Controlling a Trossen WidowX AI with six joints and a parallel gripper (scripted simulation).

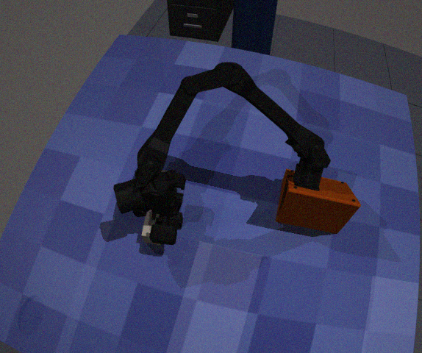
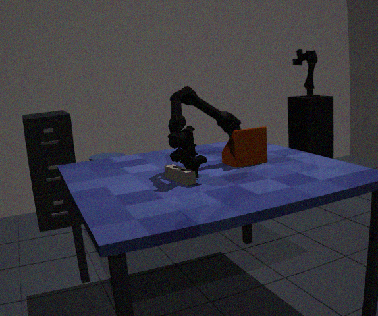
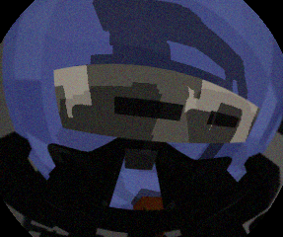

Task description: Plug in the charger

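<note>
My gripper tip is 20 mm short of the two-prong charger and 10 mm below it.
</note>
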